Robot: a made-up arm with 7 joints. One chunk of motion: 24 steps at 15 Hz.
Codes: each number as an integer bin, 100 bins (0 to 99) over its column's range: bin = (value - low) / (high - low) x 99, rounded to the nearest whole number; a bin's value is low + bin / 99 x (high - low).
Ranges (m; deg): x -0.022..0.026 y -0.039..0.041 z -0.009..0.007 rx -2..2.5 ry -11.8..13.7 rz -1.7..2
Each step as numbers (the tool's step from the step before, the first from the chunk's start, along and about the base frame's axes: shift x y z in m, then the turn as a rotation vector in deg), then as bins.
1 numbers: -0.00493 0.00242 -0.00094 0.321 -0.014 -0.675
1 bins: 35 51 50 51 46 27
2 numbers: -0.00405 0.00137 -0.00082 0.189 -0.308 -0.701
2 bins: 37 50 51 48 45 27
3 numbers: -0.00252 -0.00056 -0.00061 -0.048 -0.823 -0.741
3 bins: 40 48 52 43 43 26
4 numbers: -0.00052 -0.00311 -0.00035 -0.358 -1.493 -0.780
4 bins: 44 44 54 36 40 25
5 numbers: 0.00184 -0.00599 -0.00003 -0.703 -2.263 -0.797
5 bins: 49 41 56 29 37 24
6 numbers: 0.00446 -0.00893 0.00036 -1.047 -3.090 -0.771
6 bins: 55 37 58 21 34 25
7 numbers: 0.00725 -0.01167 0.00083 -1.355 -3.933 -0.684
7 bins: 60 34 61 14 31 27
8 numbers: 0.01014 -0.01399 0.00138 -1.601 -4.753 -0.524
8 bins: 66 31 64 9 27 31
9 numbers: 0.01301 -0.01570 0.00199 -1.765 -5.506 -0.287
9 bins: 72 29 68 5 24 38
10 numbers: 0.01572 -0.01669 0.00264 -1.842 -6.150 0.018
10 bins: 78 28 72 3 22 46
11 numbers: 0.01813 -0.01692 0.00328 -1.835 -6.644 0.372
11 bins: 83 27 76 4 20 55
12 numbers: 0.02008 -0.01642 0.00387 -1.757 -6.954 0.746
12 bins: 87 28 80 5 19 65
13 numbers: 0.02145 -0.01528 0.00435 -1.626 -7.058 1.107
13 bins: 90 29 83 8 18 75
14 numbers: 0.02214 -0.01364 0.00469 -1.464 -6.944 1.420
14 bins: 91 31 85 12 19 83
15 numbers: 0.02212 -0.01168 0.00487 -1.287 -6.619 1.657
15 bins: 91 34 86 16 20 90
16 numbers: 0.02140 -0.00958 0.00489 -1.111 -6.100 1.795
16 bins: 90 36 86 20 22 94
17 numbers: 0.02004 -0.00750 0.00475 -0.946 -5.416 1.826
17 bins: 87 39 85 23 25 94
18 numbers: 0.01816 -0.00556 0.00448 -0.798 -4.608 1.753
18 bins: 83 41 83 26 28 92
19 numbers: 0.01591 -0.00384 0.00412 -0.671 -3.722 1.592
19 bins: 78 44 81 29 31 88
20 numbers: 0.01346 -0.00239 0.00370 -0.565 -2.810 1.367
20 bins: 73 45 79 32 35 82
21 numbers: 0.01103 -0.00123 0.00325 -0.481 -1.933 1.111
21 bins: 68 47 76 33 38 75
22 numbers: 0.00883 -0.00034 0.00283 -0.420 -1.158 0.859
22 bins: 64 48 73 35 41 68
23 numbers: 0.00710 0.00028 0.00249 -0.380 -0.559 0.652
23 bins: 60 49 71 36 44 63
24 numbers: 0.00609 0.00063 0.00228 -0.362 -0.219 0.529
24 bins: 58 49 70 36 45 60
